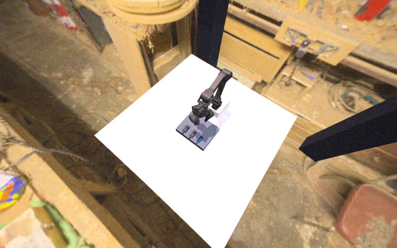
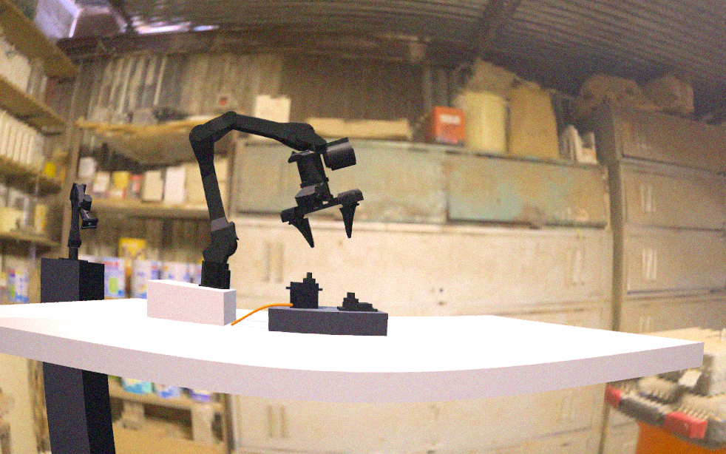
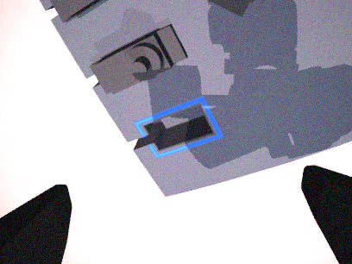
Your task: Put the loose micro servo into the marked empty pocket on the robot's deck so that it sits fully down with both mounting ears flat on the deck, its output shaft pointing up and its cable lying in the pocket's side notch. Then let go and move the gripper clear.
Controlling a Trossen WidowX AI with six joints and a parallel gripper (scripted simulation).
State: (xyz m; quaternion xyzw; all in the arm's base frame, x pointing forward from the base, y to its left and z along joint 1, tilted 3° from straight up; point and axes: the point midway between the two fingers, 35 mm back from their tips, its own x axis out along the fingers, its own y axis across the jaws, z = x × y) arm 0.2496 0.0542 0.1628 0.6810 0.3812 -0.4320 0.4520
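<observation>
Right now my gripper tip is 17 cm above the grey deck, 5 cm past it and 3 cm to the left of it.
</observation>
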